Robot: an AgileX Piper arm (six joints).
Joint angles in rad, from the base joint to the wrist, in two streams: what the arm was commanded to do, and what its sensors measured. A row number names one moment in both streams.
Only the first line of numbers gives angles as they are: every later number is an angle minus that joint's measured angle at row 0.
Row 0, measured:
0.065, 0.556, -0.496, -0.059, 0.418, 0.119
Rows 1 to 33, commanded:
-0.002, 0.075, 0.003, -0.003, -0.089, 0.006
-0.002, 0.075, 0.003, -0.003, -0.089, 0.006
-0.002, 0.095, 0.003, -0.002, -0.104, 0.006
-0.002, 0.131, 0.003, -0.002, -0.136, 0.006
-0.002, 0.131, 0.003, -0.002, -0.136, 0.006
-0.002, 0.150, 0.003, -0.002, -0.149, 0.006
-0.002, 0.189, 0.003, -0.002, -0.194, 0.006
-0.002, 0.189, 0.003, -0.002, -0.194, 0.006
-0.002, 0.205, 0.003, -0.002, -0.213, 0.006
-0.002, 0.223, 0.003, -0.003, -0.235, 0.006
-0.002, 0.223, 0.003, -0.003, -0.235, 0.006
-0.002, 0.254, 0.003, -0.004, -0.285, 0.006
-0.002, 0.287, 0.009, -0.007, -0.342, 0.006
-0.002, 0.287, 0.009, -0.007, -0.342, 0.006
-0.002, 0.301, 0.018, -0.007, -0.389, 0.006
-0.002, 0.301, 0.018, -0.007, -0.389, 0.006
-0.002, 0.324, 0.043, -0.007, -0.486, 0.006
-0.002, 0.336, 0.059, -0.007, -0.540, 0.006
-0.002, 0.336, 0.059, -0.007, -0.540, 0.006
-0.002, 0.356, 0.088, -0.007, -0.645, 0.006
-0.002, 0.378, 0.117, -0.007, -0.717, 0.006
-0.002, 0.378, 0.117, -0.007, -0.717, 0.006
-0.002, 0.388, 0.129, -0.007, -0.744, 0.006
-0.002, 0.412, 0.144, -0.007, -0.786, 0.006
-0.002, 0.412, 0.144, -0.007, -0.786, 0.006
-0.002, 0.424, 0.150, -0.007, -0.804, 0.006
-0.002, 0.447, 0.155, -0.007, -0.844, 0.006
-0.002, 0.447, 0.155, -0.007, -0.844, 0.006
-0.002, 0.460, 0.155, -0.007, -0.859, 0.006
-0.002, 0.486, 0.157, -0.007, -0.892, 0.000
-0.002, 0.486, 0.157, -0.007, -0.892, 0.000
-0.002, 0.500, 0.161, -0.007, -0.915, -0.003
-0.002, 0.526, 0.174, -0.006, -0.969, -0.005
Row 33, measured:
0.000, 0.500, 0.160, -0.001, -0.887, 0.000
